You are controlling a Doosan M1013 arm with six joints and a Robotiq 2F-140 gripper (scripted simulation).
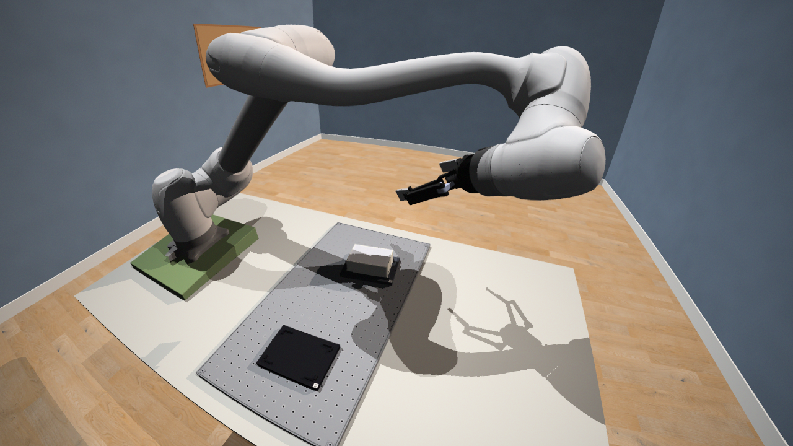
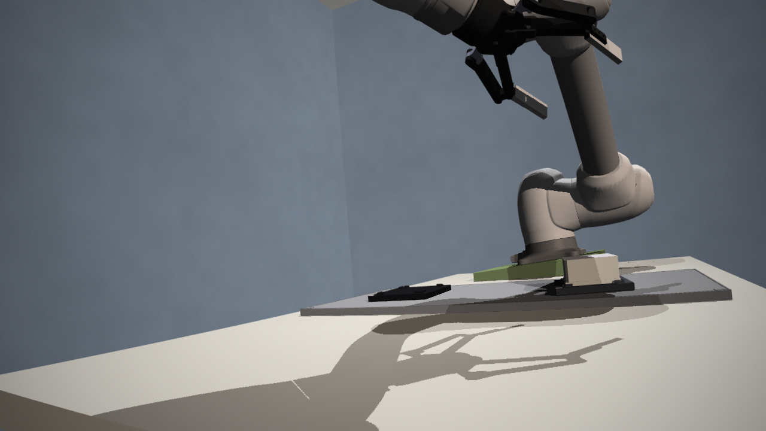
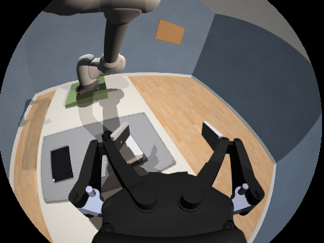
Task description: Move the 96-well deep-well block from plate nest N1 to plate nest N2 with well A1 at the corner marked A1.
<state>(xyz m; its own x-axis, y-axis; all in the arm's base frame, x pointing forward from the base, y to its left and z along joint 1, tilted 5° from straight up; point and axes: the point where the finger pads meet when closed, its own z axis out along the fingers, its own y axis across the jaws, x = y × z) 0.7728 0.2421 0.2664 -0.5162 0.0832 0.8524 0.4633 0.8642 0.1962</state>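
Now: hand 28 cm above the 96-well deep-well block, 14 cm past it and 3 cm to the left of it. Round my hand: white corner mark 43 cm to the right, 30 cm below, 7 cm behind.
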